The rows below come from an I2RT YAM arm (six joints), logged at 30 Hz.
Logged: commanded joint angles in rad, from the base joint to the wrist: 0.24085, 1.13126, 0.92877, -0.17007, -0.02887, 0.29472; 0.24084, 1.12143, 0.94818, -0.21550, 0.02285, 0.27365; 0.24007, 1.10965, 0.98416, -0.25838, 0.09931, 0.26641; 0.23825, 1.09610, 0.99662, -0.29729, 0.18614, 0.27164; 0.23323, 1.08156, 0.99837, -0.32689, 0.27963, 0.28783; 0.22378, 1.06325, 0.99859, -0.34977, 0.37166, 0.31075; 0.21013, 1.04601, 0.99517, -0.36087, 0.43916, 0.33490; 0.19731, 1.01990, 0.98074, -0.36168, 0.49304, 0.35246; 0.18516, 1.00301, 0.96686, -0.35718, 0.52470, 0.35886; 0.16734, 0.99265, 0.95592, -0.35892, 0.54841, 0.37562; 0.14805, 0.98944, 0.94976, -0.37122, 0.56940, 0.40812; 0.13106, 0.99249, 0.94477, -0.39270, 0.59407, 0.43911; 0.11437, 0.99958, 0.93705, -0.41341, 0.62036, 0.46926; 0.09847, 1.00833, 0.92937, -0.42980, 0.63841, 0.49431; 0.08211, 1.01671, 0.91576, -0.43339, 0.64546, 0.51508; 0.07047, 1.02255, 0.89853, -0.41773, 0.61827, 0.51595; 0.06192, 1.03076, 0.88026, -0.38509, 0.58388, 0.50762; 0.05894, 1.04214, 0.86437, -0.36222, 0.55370, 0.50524; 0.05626, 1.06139, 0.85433, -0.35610, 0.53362, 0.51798; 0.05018, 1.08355, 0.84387, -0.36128, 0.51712, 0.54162
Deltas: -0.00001, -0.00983, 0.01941, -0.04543, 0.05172, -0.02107; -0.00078, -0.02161, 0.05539, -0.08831, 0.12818, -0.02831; -0.00260, -0.03516, 0.06785, -0.12722, 0.21501, -0.02308; -0.00762, -0.04970, 0.06960, -0.15682, 0.30850, -0.00689; -0.01707, -0.06801, 0.06982, -0.17970, 0.40053, 0.01603; -0.03072, -0.08525, 0.06640, -0.19080, 0.46803, 0.04018; -0.04354, -0.11136, 0.05197, -0.19161, 0.52191, 0.05774; -0.05569, -0.12825, 0.03809, -0.18711, 0.55357, 0.06414; -0.07351, -0.13861, 0.02715, -0.18885, 0.57728, 0.08090; -0.09280, -0.14182, 0.02099, -0.20115, 0.59827, 0.11340; -0.10979, -0.13877, 0.01600, -0.22263, 0.62294, 0.14439; -0.12648, -0.13168, 0.00828, -0.24334, 0.64923, 0.17454; -0.14238, -0.12293, 0.00060, -0.25973, 0.66728, 0.19959; -0.15874, -0.11455, -0.01301, -0.26332, 0.67433, 0.22036; -0.17038, -0.10871, -0.03024, -0.24766, 0.64714, 0.22123; -0.17893, -0.10050, -0.04851, -0.21502, 0.61275, 0.21290; -0.18191, -0.08912, -0.06440, -0.19215, 0.58257, 0.21052; -0.18459, -0.06987, -0.07444, -0.18603, 0.56249, 0.22326; -0.19067, -0.04771, -0.08490, -0.19121, 0.54599, 0.24690
